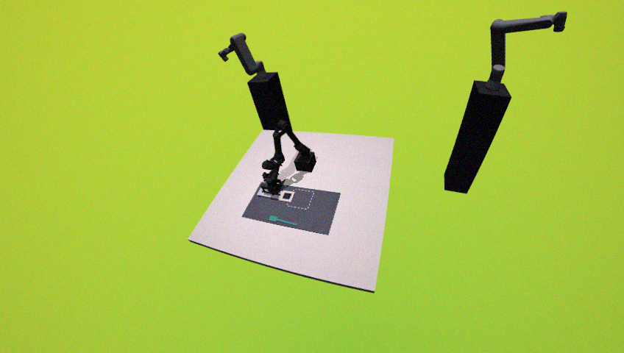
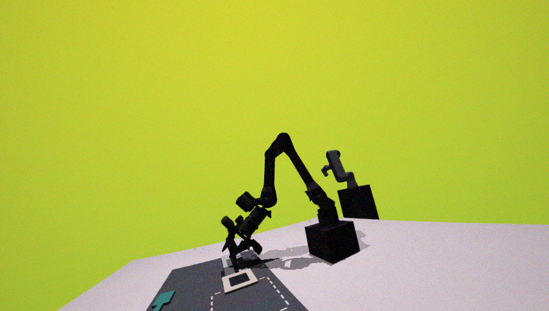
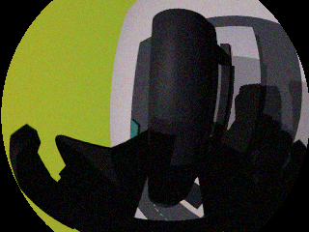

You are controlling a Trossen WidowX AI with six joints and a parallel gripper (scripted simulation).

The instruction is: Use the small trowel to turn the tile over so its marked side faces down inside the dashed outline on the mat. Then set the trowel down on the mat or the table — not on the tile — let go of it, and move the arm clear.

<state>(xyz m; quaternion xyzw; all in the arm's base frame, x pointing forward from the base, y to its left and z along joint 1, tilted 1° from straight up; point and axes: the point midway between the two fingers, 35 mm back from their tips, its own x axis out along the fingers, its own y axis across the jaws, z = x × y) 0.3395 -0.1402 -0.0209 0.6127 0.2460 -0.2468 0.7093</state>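
Now: the tan tile 3 cm behind my gripper tip, 11 cm to the left of it and 5 cm below it. Round my gripper tip: teal tool-shaped piece (17 cm ahead, 15 cm to the left, 5 cm below); small trowel (3 cm behind, 1 cm below); dark mat (3 cm ahead, 16 cm to the left, 7 cm below).
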